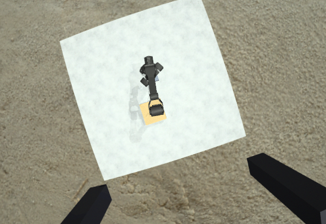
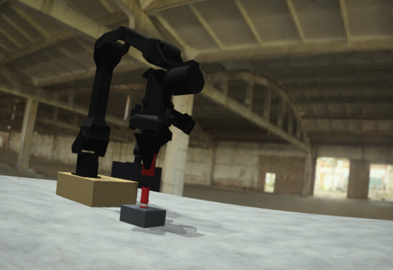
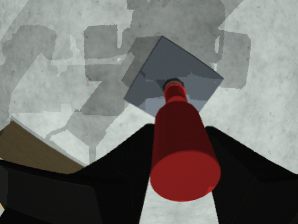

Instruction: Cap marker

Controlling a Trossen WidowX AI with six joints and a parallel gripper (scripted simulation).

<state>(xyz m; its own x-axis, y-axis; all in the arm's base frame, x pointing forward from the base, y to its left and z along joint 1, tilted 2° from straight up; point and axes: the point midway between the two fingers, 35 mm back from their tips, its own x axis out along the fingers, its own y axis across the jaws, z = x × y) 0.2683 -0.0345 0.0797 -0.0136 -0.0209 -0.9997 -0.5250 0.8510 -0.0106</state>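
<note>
The light marker band is 8 cm below my gripper tip. Round my gripper tip: dark grey holder block (10 cm below); then red cap (1 cm above).
</note>
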